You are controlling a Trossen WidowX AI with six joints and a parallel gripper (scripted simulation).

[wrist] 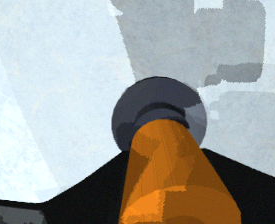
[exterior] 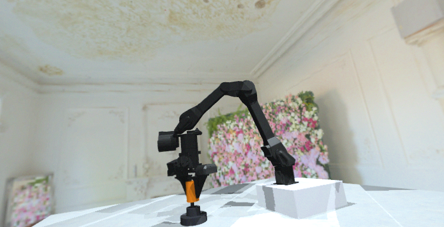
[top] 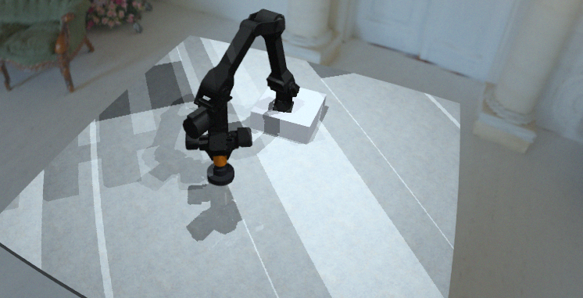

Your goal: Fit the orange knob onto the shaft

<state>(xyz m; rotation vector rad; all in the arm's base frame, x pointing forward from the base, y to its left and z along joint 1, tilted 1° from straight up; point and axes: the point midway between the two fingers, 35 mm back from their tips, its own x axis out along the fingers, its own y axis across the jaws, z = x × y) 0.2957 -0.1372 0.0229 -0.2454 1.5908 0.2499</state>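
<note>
The orange knob is 20 mm above my gripper tip. The rest, counted from my gripper tip: pedestal: 40 mm below.
</note>
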